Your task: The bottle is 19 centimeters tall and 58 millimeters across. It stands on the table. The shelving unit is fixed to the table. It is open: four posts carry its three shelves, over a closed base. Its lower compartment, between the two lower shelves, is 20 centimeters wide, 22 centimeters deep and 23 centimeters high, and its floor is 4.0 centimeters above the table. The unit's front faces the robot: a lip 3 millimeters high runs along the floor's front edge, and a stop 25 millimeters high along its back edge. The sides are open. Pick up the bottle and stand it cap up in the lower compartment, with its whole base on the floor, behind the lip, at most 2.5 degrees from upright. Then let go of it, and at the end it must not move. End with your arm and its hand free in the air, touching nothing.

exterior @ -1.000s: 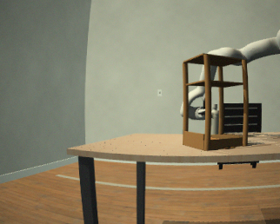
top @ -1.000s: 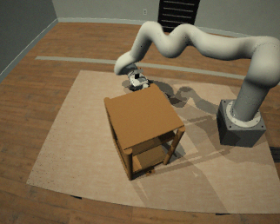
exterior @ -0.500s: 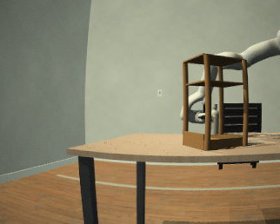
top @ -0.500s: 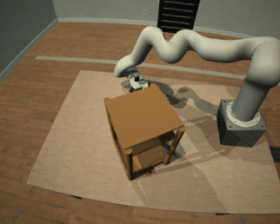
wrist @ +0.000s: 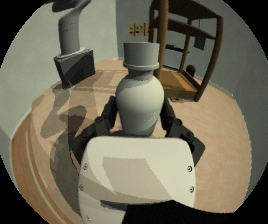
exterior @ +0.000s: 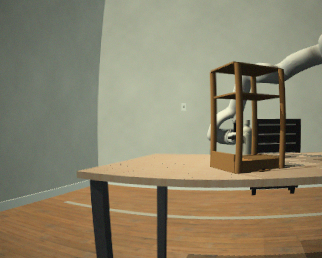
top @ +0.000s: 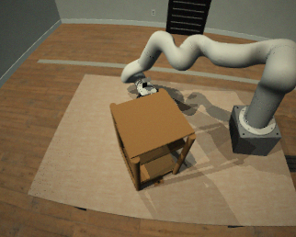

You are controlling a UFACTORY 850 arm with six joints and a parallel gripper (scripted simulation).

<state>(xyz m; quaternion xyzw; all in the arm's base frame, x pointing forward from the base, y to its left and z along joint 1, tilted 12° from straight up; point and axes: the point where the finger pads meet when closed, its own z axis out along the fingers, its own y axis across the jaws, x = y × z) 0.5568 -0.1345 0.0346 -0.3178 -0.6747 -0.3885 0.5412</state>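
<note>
My hand is 2 cm below the grey bottle. The rest, counted from my hand: wooden shelving unit (32 cm to the left, 8 cm above).
</note>
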